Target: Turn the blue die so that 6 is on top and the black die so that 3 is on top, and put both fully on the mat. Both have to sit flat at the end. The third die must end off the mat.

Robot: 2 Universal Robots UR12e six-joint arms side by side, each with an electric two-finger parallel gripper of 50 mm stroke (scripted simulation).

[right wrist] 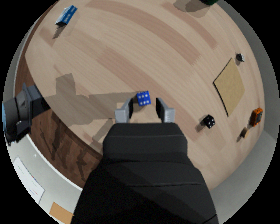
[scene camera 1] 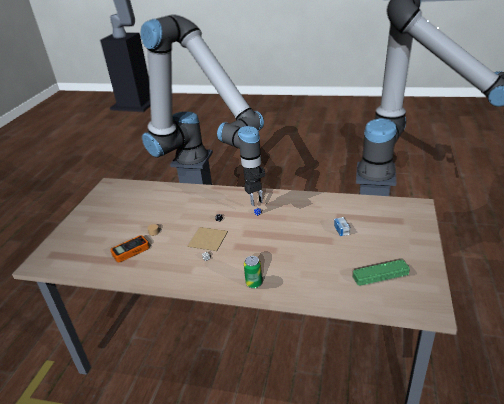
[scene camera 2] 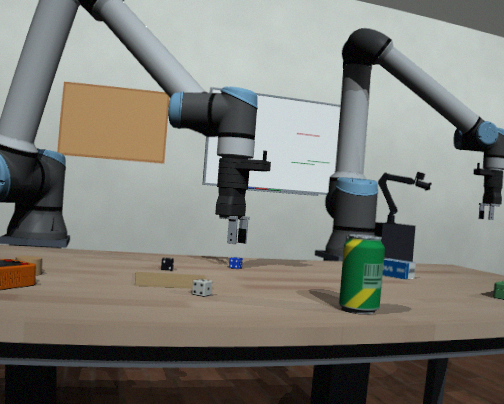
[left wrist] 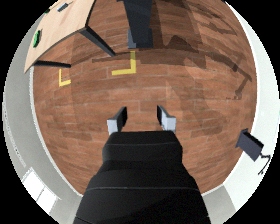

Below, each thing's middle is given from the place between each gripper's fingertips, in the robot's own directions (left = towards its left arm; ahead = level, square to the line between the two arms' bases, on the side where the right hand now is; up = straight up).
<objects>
My right hand [scene camera 2: 236, 243] is 23 cm short of the tan mat [scene camera 2: 147, 279], 17 cm to the left of it and 8 cm above it.
</objects>
